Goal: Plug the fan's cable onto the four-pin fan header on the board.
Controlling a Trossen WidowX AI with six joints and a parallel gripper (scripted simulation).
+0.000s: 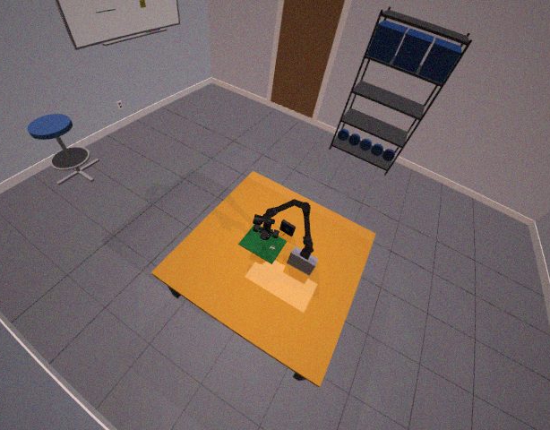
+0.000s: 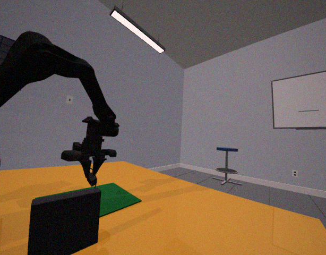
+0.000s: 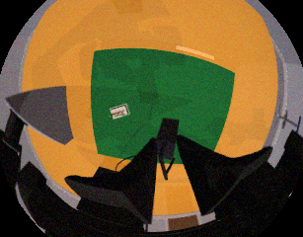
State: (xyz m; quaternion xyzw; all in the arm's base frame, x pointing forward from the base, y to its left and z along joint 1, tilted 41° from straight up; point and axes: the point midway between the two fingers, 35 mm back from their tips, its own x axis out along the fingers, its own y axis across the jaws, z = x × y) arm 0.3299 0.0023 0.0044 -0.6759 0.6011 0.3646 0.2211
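Now: gripper tip 1 cm short of the green board and 10 cm above it. The rest, counted from my gripper tip: black fan (10 cm behind, 19 cm to the right, 3 cm below); then dark fan plug (1 cm to the right, 1 cm below).
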